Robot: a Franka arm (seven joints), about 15 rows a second.
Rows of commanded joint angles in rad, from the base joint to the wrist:
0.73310, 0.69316, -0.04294, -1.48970, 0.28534, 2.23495, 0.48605
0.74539, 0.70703, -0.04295, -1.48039, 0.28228, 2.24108, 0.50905
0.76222, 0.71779, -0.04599, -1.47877, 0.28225, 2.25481, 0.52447
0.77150, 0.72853, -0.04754, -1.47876, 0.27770, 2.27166, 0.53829
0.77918, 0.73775, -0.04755, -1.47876, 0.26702, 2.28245, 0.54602
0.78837, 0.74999, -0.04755, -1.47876, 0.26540, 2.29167, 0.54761
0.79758, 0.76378, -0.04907, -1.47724, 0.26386, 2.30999, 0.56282
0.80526, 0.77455, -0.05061, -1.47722, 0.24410, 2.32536, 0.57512
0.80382, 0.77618, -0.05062, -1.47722, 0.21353, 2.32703, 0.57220
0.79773, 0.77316, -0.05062, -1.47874, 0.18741, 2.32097, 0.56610
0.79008, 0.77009, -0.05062, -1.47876, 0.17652, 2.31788, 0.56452
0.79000, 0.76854, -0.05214, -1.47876, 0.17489, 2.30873, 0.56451
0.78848, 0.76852, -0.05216, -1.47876, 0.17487, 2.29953, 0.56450
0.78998, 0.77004, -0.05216, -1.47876, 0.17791, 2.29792, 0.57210
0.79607, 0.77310, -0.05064, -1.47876, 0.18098, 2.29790, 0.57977
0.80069, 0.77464, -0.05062, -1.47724, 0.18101, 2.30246, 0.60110
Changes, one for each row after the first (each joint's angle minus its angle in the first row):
0.01229, 0.01387, -0.00001, 0.00931, -0.00306, 0.00613, 0.02300
0.02912, 0.02463, -0.00305, 0.01093, -0.00309, 0.01986, 0.03842
0.03840, 0.03537, -0.00460, 0.01094, -0.00764, 0.03671, 0.05224
0.04608, 0.04459, -0.00461, 0.01094, -0.01832, 0.04750, 0.05997
0.05527, 0.05683, -0.00461, 0.01094, -0.01994, 0.05672, 0.06156
0.06448, 0.07062, -0.00613, 0.01246, -0.02148, 0.07504, 0.07677
0.07216, 0.08139, -0.00767, 0.01248, -0.04124, 0.09041, 0.08907
0.07072, 0.08302, -0.00768, 0.01248, -0.07181, 0.09208, 0.08615
0.06463, 0.08000, -0.00768, 0.01096, -0.09793, 0.08602, 0.08005
0.05698, 0.07693, -0.00768, 0.01094, -0.10882, 0.08293, 0.07847
0.05690, 0.07538, -0.00920, 0.01094, -0.11045, 0.07378, 0.07846
0.05538, 0.07536, -0.00922, 0.01094, -0.11047, 0.06458, 0.07845
0.05688, 0.07688, -0.00922, 0.01094, -0.10743, 0.06297, 0.08605
0.06297, 0.07994, -0.00770, 0.01094, -0.10436, 0.06295, 0.09372
0.06759, 0.08148, -0.00768, 0.01246, -0.10433, 0.06751, 0.11505

